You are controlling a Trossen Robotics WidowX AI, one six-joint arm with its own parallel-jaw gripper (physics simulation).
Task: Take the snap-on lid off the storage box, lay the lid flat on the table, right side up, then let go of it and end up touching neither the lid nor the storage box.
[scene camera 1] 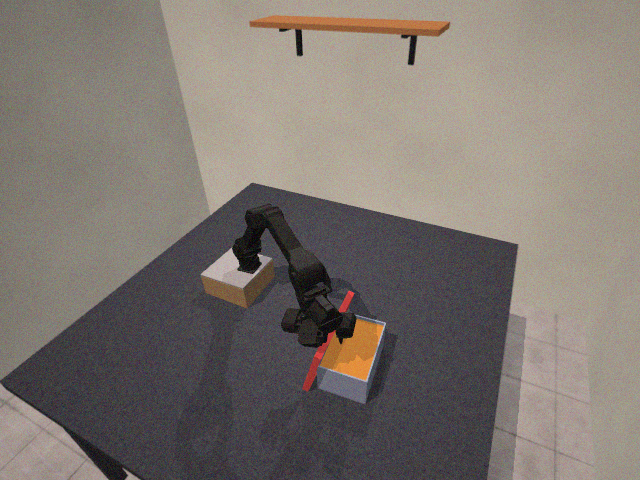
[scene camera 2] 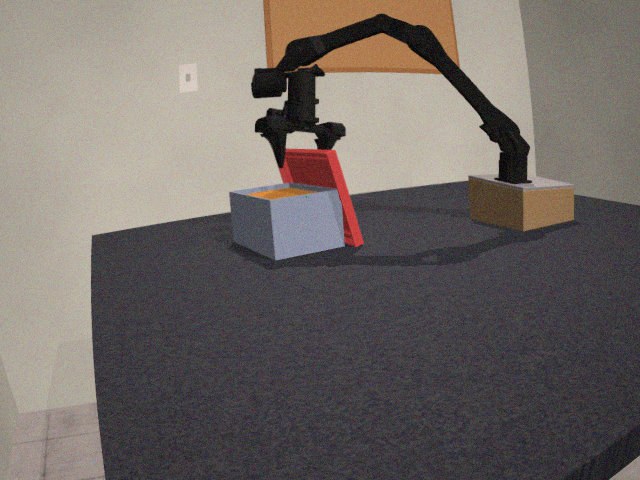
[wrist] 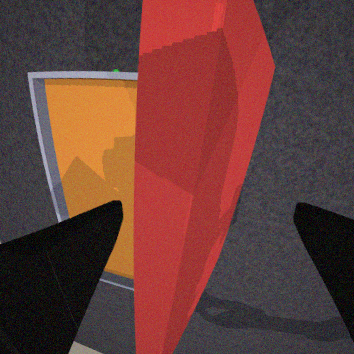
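The storage box is grey-blue with an orange inside and stands open on the table. The red lid is off it and leans steeply against its side nearest the arm's base, lower edge on the table, upper edge above the rim, hollow underside facing the box. My gripper is open, pointing down, with the lid's upper part between its spread fingers. One fingertip is on the box side; the other is partly hidden behind the lid in scene camera 2. Contact cannot be told.
The arm's base stands on a wooden block with a pale top. The dark table has its edge beyond the box. An orange shelf is high on the wall.
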